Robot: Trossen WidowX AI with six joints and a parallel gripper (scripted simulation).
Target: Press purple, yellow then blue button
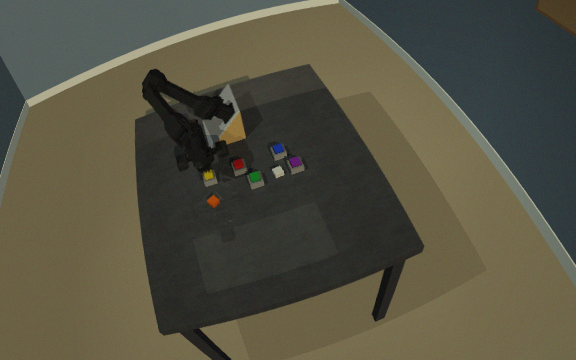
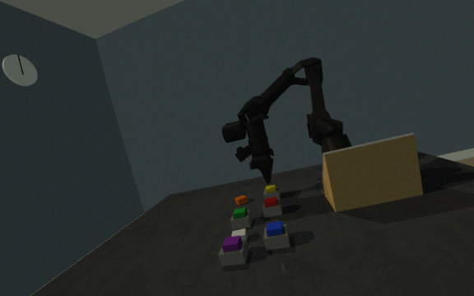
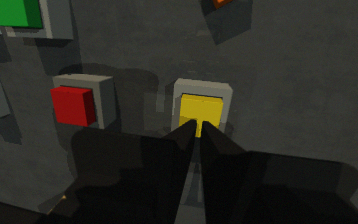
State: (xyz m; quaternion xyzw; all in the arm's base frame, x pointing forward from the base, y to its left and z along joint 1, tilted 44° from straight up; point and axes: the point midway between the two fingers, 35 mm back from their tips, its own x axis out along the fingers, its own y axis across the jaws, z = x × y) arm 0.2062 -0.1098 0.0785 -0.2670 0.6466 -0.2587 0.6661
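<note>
My gripper tip is 20 mm above the yellow button. Also, from my gripper tip: orange block (110 mm ahead, 10 mm to the right, 40 mm below); then green button (70 mm ahead, 160 mm to the left, 20 mm below); then red button (10 mm behind, 120 mm to the left, 20 mm below).
</note>
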